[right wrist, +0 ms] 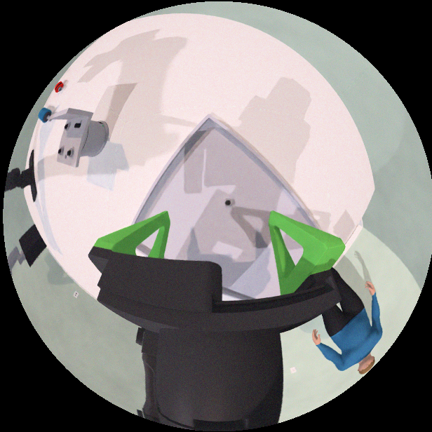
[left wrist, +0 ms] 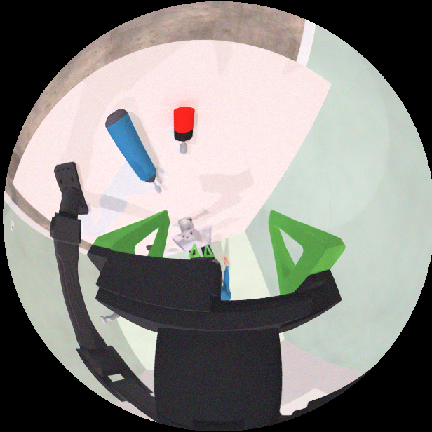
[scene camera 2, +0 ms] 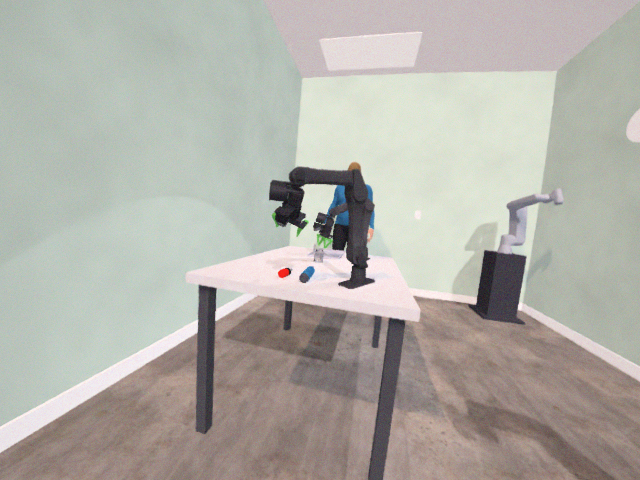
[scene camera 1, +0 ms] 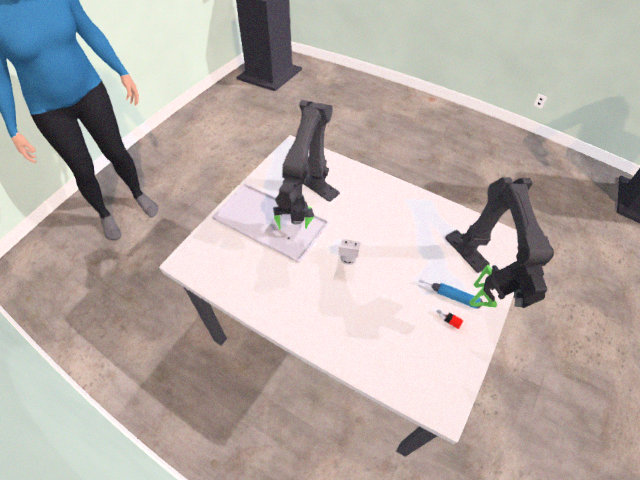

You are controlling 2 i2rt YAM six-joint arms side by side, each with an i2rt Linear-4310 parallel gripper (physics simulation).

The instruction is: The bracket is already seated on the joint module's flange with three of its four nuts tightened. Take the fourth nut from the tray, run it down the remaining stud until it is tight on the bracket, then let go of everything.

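Where they show: left gripper, fingertip midpoint: (scene camera 2: 287, 231) (scene camera 1: 472, 295); right gripper, fingertip midpoint: (scene camera 2: 321, 246) (scene camera 1: 292, 228); left arm's base at its link origin: (scene camera 2: 357, 283) (scene camera 1: 466, 251); right arm's base at its link origin: (scene camera 1: 318, 186).
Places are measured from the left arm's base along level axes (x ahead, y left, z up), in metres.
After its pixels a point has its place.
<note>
The fourth nut (right wrist: 228, 202) (scene camera 1: 288, 237) @[x 0.566, y -0.406, z 0.010 m] is a small dark piece lying in the shallow grey tray (right wrist: 210, 118) (scene camera 1: 240, 209) @[x 0.667, y -0.639, z 0.004 m]. My right gripper (right wrist: 219, 216) (scene camera 1: 293, 227) @[x 0.551, y -0.391, z 0.070 m] (scene camera 2: 324, 242) @[x 0.551, y -0.391, z 0.070 m] (left wrist: 200, 244) is open and empty above the tray, with the nut between its fingers' lines but below them. The grey bracket (scene camera 1: 349, 244) @[x 0.408, y -0.226, z 0.066 m] (right wrist: 75, 140) (left wrist: 186, 227) sits on the round joint module (scene camera 1: 347, 259) @[x 0.436, y -0.193, z 0.032 m] (right wrist: 97, 137), right of the tray in scene camera 1. Dark fasteners show on it; which stud is bare is too small to tell. My left gripper (scene camera 1: 474, 295) @[x 0.249, y 0.204, z 0.200 m] (scene camera 2: 286, 230) @[x 0.249, y 0.204, z 0.200 m] (left wrist: 218, 215) is open and empty, high over the table's right end.
A blue-handled tool (scene camera 1: 457, 295) @[x 0.189, y 0.137, z 0.037 m] (scene camera 2: 307, 274) @[x 0.127, y 0.185, z 0.035 m] (left wrist: 131, 146) and a short red-and-black tool (scene camera 1: 454, 320) @[x 0.259, y 0.203, z 0.032 m] (scene camera 2: 284, 272) @[x 0.231, y 0.219, z 0.025 m] (left wrist: 184, 120) lie on the white table (scene camera 1: 310, 310) @[x 0.646, y -0.097, z 0.000 m] below my left gripper. A person (scene camera 1: 56, 62) (right wrist: 356, 335) stands beyond the tray end.
</note>
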